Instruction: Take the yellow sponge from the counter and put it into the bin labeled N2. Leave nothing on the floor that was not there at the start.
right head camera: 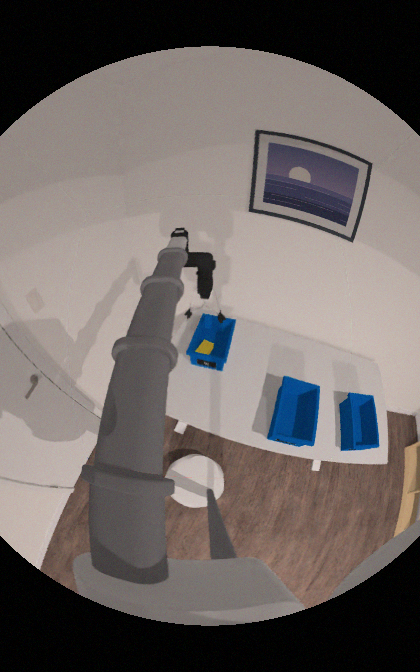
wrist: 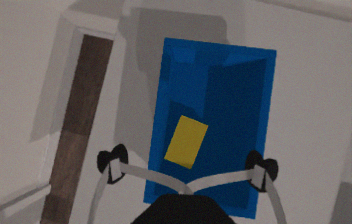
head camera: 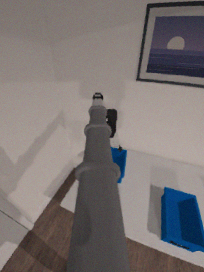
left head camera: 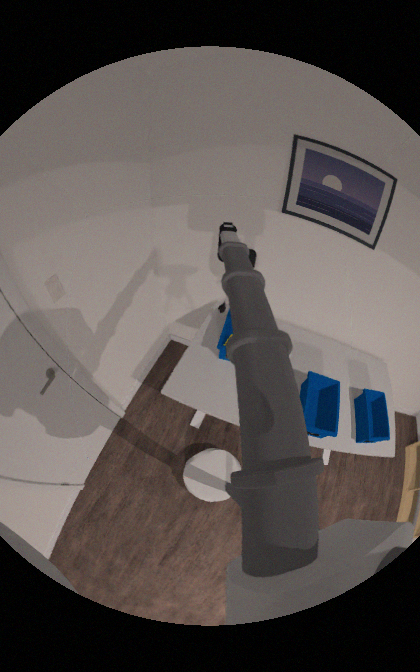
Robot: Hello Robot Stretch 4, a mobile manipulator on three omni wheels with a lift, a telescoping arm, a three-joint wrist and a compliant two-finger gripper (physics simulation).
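Frame: origin at the robot's base, x left, y back, z up, level; metres.
Seen in the pictures: gripper, fingertip midpoint: [wrist: 185,160].
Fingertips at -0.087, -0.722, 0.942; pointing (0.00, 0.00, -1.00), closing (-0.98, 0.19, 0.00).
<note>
A point is followed by its place in that frame, as x, y, z.
The yellow sponge [left head camera: 228,340] [right head camera: 205,347] [wrist: 186,142] @(-0.087, -0.715, 0.741) lies inside the leftmost blue bin [head camera: 120,162] @(-0.211, -0.810, 0.695) [left head camera: 226,327] [right head camera: 226,345] [wrist: 267,100] @(-0.240, -0.776, 0.813), toward the end with the dark label. The label's writing is too small to read. The bin stands on the white counter [head camera: 137,200] @(-0.279, -0.447, 0.693) [left head camera: 200,375] [right head camera: 245,390]. My gripper [right head camera: 205,315] [wrist: 185,160] @(-0.087, -0.722, 0.942) is open and empty above the bin, its fingers wide apart. In the wrist view the sponge shows between and a little beyond the fingertips, apart from them. In the head view the arm hides part of the bin and the sponge does not show.
Two more blue bins, one in the middle [head camera: 182,220] @(-0.542, -0.296, 0.696) [left head camera: 321,405] [right head camera: 295,410] and one at the right [left head camera: 372,415] [right head camera: 359,422], stand on the counter. A round white stool or disc [left head camera: 212,475] [right head camera: 200,470] is in front. A wall is behind and left; wooden shelving is at the far right.
</note>
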